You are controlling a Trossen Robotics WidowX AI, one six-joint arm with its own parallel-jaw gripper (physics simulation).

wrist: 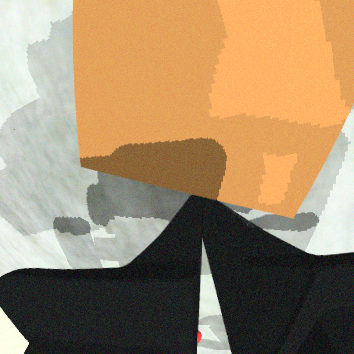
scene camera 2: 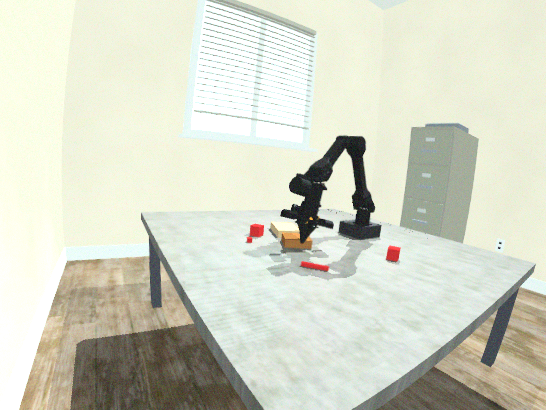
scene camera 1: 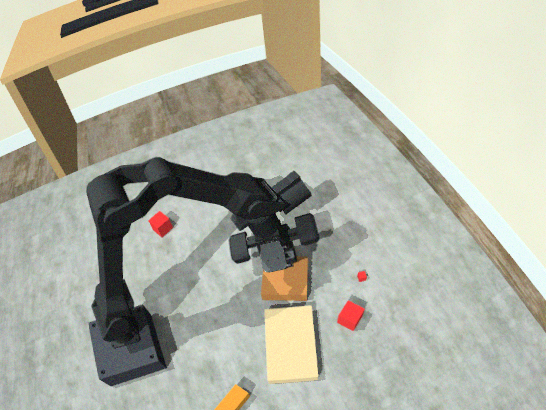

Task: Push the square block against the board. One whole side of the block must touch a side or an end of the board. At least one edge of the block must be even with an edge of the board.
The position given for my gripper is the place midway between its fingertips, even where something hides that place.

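Labels:
My gripper (scene camera 1: 282, 254) is shut, and it's touching a square block (scene camera 1: 290, 284). On the table there's a board (scene camera 1: 290, 344).

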